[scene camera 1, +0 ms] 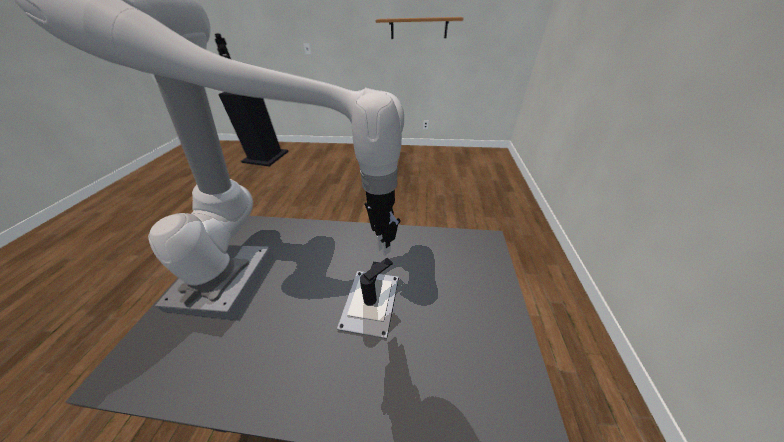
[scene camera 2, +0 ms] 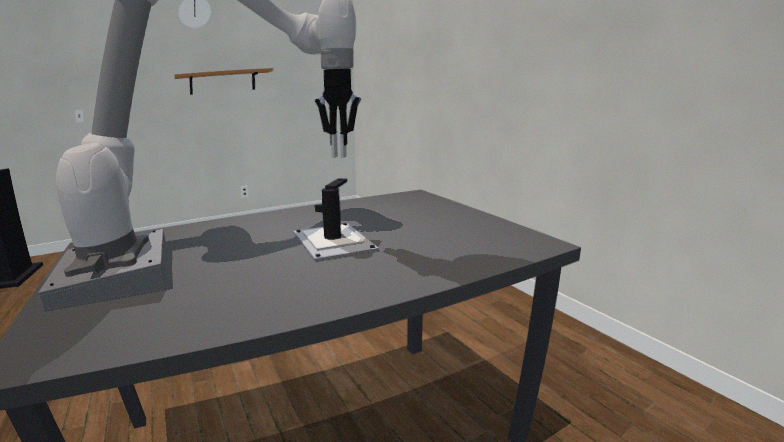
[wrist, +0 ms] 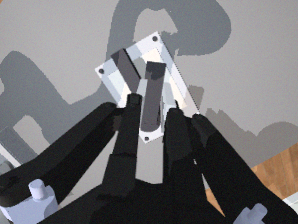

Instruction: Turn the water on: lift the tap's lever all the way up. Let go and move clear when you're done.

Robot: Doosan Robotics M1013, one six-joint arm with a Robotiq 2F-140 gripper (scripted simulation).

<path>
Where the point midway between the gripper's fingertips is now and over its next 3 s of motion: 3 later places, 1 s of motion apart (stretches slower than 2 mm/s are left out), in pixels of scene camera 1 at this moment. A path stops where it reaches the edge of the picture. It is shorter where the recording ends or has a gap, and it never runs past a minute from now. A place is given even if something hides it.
My gripper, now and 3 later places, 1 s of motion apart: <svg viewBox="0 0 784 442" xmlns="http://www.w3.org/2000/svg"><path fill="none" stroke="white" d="M384 250L384 254L384 260L385 262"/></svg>
</path>
